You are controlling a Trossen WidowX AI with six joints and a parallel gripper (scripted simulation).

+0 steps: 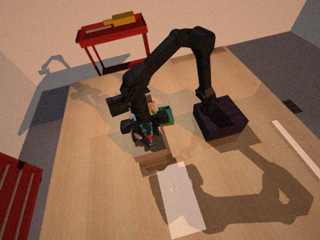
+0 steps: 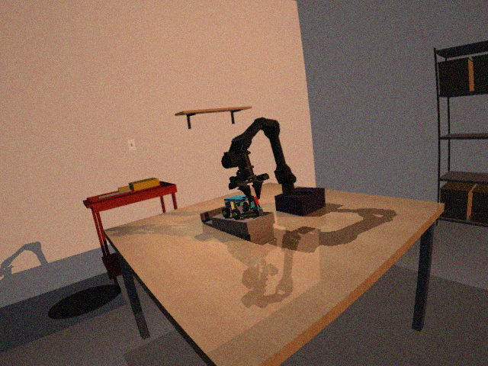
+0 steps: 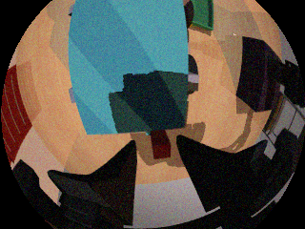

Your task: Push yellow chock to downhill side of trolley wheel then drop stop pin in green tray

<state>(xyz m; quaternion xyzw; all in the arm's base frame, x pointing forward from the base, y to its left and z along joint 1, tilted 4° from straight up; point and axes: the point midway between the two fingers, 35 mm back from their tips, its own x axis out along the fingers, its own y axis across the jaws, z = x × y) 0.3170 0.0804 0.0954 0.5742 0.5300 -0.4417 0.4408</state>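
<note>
My gripper tip is 20 mm above the red-headed stop pin and 10 mm to the right of it. The rest, counted from my gripper tip: trolley: 90 mm to the right, 40 mm below, 10 mm ahead; yellow chock: 180 mm to the right, 70 mm below, 50 mm behind; grey ramp: 100 mm to the right, 100 mm below, 10 mm ahead.
</note>
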